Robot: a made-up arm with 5 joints.
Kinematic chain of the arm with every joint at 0, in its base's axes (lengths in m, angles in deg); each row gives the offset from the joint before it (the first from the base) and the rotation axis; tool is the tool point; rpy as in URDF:
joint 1: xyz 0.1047 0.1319 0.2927 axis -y
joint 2: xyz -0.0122 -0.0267 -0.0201 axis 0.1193 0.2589 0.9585
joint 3: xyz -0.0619 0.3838 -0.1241 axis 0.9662 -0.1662 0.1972
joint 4: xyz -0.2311 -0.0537 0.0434 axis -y
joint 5: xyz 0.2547 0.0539 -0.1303 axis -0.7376 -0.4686 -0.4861
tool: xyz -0.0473 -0.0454 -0.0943 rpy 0 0 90
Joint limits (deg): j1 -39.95..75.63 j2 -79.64..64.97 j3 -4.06..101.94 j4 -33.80..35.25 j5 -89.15..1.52
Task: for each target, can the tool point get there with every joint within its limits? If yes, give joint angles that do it. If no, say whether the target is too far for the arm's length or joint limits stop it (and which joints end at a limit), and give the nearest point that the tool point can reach.
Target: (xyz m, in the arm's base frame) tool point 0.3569 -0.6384 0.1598
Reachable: no: joint limits stop it (at a limit: joint 2, joint 4, joint 5) | nearest point 0.4400 0.1284 0.1160 | short by 0.773 m
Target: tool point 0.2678 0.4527 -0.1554
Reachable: yes | joints -16.63 -49.86 26.50 -13.15 -34.80
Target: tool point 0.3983 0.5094 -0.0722
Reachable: yes | joints 7.68 -50.27 25.42 -26.42 -70.01
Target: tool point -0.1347 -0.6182 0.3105
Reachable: no: joint limits stop it (at a limit: joint 2, joint 3, joint 4, joint 5) | nearest point -0.4619 0.0204 0.3348 | short by 0.718 m
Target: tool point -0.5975 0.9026 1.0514
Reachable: no: too far | nearest point -0.4185 0.5043 0.5978 | short by 0.630 m
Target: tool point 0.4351 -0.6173 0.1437
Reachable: no: joint limits stop it (at a limit: joint 2, joint 4, joint 5) | nearest point 0.4578 0.1278 0.1335 | short by 0.745 m
